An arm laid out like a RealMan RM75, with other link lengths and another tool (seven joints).
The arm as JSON. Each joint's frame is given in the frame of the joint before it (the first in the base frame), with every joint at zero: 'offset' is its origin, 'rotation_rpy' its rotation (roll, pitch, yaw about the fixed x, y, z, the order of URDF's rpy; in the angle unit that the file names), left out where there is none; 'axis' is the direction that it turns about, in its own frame. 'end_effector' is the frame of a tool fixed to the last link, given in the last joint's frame.
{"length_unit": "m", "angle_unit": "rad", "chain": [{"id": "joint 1", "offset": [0.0, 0.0, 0.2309], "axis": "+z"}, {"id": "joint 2", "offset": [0.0, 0.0, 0.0], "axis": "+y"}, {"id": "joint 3", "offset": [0.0, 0.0, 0.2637], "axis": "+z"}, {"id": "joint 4", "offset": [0.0, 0.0, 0.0], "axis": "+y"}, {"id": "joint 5", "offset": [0.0, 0.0, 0.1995], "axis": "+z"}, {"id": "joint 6", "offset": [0.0, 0.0, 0.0], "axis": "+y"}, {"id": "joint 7", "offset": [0.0, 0.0, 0.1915], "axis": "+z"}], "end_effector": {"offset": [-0.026, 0.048, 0.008], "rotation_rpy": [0.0, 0.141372, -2.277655]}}
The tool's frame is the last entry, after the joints.
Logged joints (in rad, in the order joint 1, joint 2, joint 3, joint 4, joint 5, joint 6, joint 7), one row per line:
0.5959, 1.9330, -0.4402, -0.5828, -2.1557, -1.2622, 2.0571
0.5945, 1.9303, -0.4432, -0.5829, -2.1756, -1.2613, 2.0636
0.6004, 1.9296, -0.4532, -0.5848, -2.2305, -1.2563, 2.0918
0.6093, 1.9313, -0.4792, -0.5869, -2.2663, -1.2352, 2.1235
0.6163, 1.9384, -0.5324, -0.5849, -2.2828, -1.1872, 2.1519
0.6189, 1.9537, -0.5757, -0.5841, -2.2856, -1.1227, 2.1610
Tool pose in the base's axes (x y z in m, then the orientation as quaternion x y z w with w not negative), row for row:
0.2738, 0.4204, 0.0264, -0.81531, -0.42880, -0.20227, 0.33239
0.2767, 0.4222, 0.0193, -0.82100, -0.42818, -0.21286, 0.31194
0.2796, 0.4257, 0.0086, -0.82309, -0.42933, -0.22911, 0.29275
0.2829, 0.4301, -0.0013, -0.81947, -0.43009, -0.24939, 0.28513
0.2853, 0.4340, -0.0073, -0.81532, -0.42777, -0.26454, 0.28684
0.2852, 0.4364, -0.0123, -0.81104, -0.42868, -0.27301, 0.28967
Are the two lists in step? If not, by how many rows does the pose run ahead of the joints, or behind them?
The pose runs 2 rows ahead of the joints: the pose in row i belongs to the joints in row i + 2.
